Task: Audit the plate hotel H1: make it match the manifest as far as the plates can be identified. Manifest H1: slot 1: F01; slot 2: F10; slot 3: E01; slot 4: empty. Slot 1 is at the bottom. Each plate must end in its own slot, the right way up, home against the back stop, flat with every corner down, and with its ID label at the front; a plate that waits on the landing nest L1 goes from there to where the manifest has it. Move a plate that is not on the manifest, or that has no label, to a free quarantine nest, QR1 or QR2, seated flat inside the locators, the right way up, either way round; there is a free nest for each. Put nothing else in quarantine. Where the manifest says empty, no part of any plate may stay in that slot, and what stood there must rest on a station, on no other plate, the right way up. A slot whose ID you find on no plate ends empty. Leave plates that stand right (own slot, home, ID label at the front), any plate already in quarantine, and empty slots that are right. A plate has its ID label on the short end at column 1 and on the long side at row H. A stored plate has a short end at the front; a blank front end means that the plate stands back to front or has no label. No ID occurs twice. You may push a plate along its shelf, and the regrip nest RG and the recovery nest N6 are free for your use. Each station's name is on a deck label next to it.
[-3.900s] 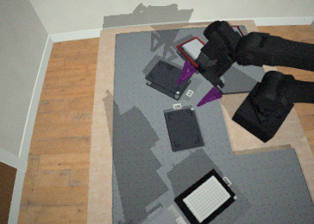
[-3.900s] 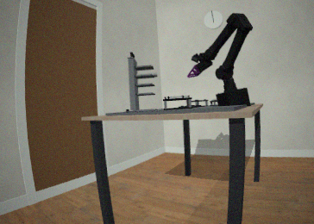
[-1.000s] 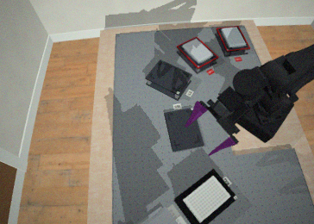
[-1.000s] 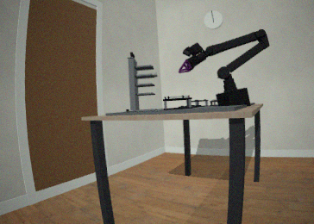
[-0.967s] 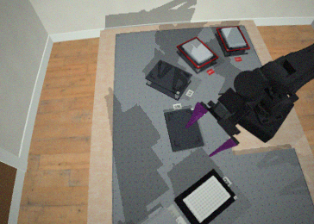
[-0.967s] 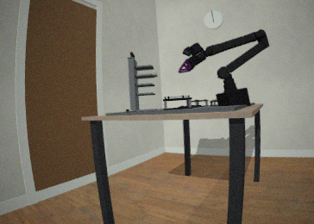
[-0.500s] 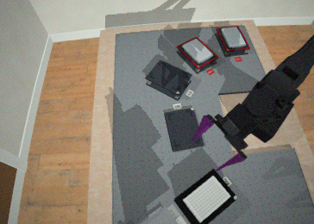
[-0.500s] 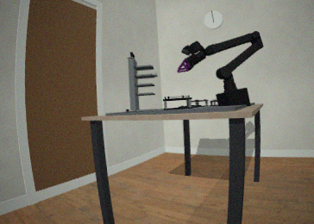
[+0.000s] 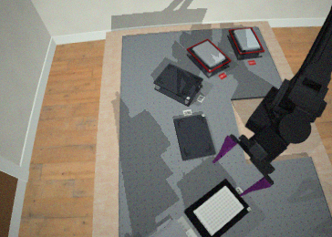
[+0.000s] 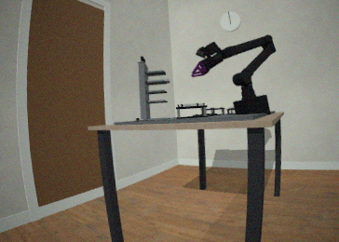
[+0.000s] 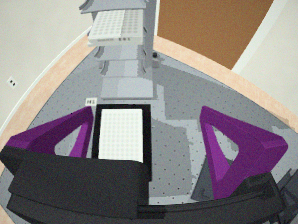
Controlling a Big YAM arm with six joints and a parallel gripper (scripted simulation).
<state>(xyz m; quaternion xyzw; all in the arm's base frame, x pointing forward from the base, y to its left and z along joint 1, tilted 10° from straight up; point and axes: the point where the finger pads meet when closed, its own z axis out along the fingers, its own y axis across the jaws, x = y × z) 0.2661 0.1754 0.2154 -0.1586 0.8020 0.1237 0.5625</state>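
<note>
Now: the black nest 10 mm ahead of my hand, 50 mm to the left of it and 190 mm below it. The rest, counted from my hand: plate hotel 240 mm ahead, 160 mm to the left, 90 mm below; then L1 label 60 mm behind, 380 mm to the right, 250 mm below; then H1 deck label 80 mm ahead, 190 mm to the left, 250 mm below.
</note>
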